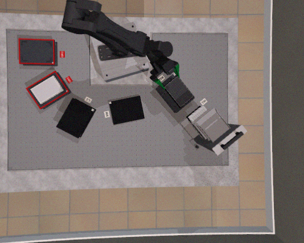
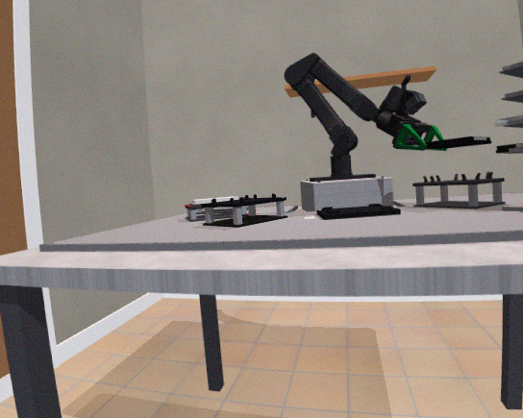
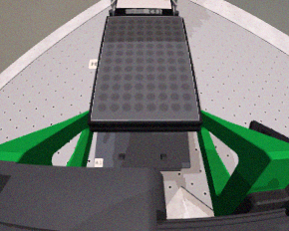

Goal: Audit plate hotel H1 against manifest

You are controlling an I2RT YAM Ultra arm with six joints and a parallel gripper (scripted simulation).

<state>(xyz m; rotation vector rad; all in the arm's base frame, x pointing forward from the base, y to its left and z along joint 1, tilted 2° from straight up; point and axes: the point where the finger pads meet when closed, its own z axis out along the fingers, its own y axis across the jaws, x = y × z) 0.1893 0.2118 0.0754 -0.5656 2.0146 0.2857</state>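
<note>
The regrip nest RG is 5 cm ahead of my hand, 3 cm to the left of it and 9 cm below it. Also, from my hand: recovery nest N6: 9 cm ahead, 23 cm to the right, 14 cm below; then H1 tag: 11 cm ahead, 18 cm to the left, 15 cm below; then landing nest L1: 10 cm ahead, 48 cm to the right, 10 cm below.
</note>
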